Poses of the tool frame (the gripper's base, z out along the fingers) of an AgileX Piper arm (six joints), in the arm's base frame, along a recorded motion.
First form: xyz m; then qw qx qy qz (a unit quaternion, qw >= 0).
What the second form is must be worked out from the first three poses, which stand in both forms.
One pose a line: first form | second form
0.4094 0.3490 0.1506 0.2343 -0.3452 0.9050 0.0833 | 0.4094 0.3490 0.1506 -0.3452 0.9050 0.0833 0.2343
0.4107 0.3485 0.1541 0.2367 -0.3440 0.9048 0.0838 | 0.4107 0.3485 0.1541 -0.3440 0.9048 0.0838 0.2367
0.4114 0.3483 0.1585 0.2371 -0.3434 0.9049 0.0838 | 0.4114 0.3483 0.1585 -0.3434 0.9049 0.0838 0.2371
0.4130 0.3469 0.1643 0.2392 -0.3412 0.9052 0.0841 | 0.4130 0.3469 0.1643 -0.3412 0.9052 0.0841 0.2392
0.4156 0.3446 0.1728 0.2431 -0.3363 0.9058 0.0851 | 0.4156 0.3446 0.1728 -0.3363 0.9058 0.0851 0.2431
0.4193 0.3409 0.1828 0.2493 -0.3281 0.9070 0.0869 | 0.4193 0.3409 0.1828 -0.3281 0.9070 0.0869 0.2493
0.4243 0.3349 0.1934 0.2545 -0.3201 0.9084 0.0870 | 0.4243 0.3349 0.1934 -0.3201 0.9084 0.0870 0.2545
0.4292 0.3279 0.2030 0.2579 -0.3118 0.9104 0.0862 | 0.4292 0.3279 0.2030 -0.3118 0.9104 0.0862 0.2579
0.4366 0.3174 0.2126 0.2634 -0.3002 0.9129 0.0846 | 0.4366 0.3174 0.2126 -0.3002 0.9129 0.0846 0.2634
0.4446 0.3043 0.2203 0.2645 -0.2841 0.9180 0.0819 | 0.4446 0.3043 0.2203 -0.2841 0.9180 0.0819 0.2645
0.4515 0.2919 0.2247 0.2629 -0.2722 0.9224 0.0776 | 0.4515 0.2919 0.2247 -0.2722 0.9224 0.0776 0.2629
